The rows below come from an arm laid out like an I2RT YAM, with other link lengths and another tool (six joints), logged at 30 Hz.
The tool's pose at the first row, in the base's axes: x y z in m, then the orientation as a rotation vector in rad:
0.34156, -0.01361, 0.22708, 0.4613, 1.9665, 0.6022
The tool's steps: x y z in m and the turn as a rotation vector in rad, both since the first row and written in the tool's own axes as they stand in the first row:
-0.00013, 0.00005, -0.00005, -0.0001, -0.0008, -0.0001
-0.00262, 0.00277, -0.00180, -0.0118, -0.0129, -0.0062
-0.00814, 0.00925, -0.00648, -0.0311, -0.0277, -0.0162
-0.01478, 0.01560, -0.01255, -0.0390, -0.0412, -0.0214
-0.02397, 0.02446, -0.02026, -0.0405, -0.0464, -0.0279
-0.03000, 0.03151, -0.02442, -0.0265, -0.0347, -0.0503
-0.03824, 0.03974, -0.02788, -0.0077, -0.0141, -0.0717
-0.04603, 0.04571, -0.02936, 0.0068, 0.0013, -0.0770
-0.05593, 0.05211, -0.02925, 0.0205, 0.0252, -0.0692
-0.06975, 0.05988, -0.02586, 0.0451, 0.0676, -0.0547
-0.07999, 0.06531, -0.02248, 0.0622, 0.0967, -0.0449
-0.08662, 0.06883, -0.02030, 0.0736, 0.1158, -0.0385
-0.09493, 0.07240, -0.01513, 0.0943, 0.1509, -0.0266
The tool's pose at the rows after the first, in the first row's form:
0.34158, -0.01365, 0.22722, 0.4613, 1.9657, 0.6020
0.34127, -0.01322, 0.23127, 0.4506, 1.9505, 0.6052
0.33991, -0.01207, 0.24082, 0.4319, 1.9302, 0.6122
0.33779, -0.01195, 0.25162, 0.4249, 1.9150, 0.6118
0.33547, -0.01157, 0.26635, 0.4186, 1.9103, 0.6074
0.33484, -0.01014, 0.27640, 0.4022, 1.9292, 0.5840
0.33587, -0.00883, 0.28843, 0.3876, 1.9581, 0.5595
0.33835, -0.00866, 0.29804, 0.3876, 1.9787, 0.5473
0.34320, -0.00898, 0.30878, 0.3983, 2.0057, 0.5469
0.35279, -0.00966, 0.32183, 0.4183, 2.0538, 0.5461
0.36066, -0.01024, 0.33097, 0.4321, 2.0868, 0.5450
0.36575, -0.01062, 0.33689, 0.4413, 2.1086, 0.5441
0.37426, -0.01124, 0.34287, 0.4582, 2.1484, 0.5424

